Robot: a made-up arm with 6 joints.
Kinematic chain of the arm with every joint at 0, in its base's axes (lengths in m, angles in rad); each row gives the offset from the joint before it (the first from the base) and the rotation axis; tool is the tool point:
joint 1: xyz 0 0 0.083 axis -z
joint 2: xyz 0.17 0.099 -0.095 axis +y
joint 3: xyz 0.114 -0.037 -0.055 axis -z
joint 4: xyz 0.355 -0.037 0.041 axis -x
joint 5: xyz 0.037 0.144 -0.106 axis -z
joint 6: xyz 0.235 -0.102 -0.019 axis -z
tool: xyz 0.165 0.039 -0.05
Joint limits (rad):
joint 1: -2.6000..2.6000
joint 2: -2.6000..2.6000
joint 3: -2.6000..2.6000
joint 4: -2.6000..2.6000
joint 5: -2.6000..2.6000
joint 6: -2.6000..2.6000
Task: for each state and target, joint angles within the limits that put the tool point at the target. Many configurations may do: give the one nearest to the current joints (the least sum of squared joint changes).
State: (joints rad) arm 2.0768 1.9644 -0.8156 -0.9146 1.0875 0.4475
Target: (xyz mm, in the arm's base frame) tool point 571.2 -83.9 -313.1
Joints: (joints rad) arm 2.2339 1.9387 -0.9714 -0.9947 0.8869 0.3681
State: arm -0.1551 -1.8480 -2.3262 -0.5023 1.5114 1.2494
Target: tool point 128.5 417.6 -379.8
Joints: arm -0.5324 -0.9602 -2.6000 -1.0171 0.9531 1.1134
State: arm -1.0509 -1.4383 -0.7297 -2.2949 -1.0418 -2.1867
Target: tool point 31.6 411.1 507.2
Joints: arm -0.4895 -0.9154 -0.7860 -2.1966 -1.1515 -2.2899
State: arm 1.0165 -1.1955 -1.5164 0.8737 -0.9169 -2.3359
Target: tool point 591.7 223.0 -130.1
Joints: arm 0.5273 -1.2574 -1.6653 0.3446 -1.1109 -2.3266
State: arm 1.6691 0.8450 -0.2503 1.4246 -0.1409 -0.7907
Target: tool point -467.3 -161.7 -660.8
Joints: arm 1.7780 1.0135 0.4463 1.6416 -0.2410 -1.1015
